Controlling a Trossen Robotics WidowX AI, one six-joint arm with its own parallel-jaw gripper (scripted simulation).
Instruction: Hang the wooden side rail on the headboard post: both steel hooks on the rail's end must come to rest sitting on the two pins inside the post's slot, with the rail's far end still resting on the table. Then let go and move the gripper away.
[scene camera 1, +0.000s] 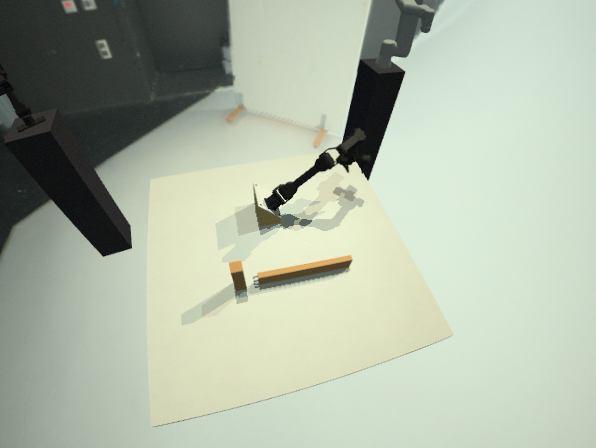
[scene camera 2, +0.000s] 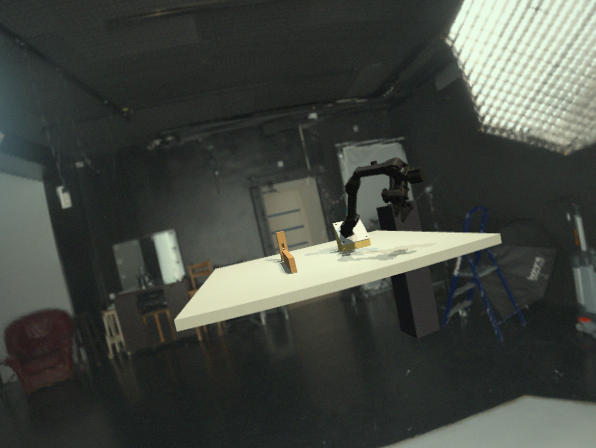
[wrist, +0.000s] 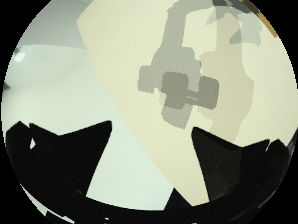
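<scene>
From the wrist view I can tell you my gripper (wrist: 152, 128) is open, and it's holding nothing. The wooden side rail is out of frame in the wrist view, but in scene camera 1 you'd find that wooden side rail (scene camera 1: 303, 270).
</scene>
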